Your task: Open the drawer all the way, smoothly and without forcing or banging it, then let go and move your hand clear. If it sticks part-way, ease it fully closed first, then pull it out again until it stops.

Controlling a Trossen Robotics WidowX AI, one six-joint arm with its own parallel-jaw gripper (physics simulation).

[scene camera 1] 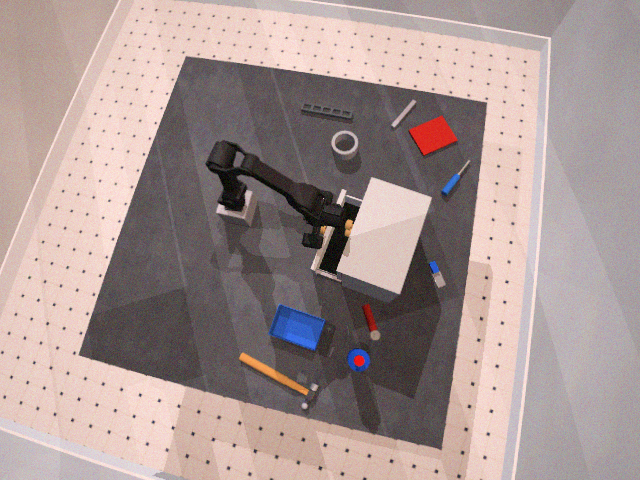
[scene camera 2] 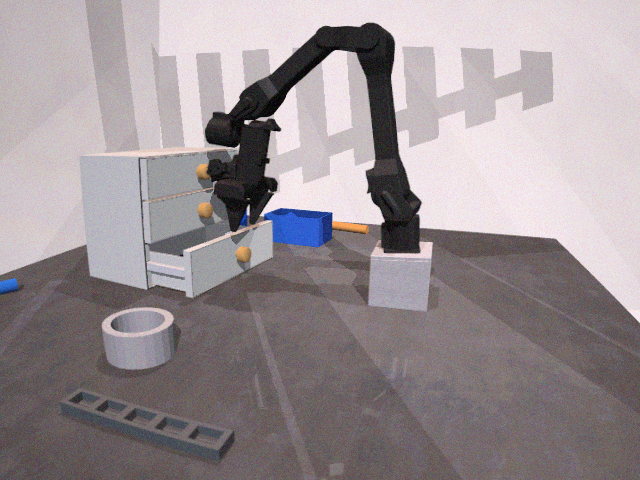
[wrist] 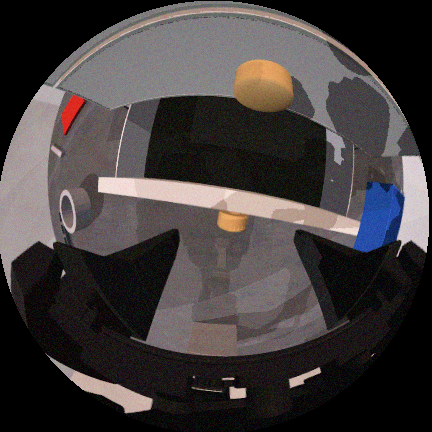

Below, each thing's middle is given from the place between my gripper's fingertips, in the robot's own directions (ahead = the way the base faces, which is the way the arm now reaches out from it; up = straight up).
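Scene:
From my hand, the blue bin [scene camera 2: 291,226] is 340 mm to the right, 50 mm behind and 70 mm below. There's a grey ring [scene camera 2: 139,338] that's 350 mm to the left of my hand, 40 mm ahead of it and 80 mm below it, and a red block [scene camera 1: 435,134] that's 440 mm to the left of my hand, 380 mm ahead and 100 mm below. The orange-handled hammer [scene camera 1: 245,358], again counting from my hand, is 530 mm to the right, 100 mm behind and 90 mm below.

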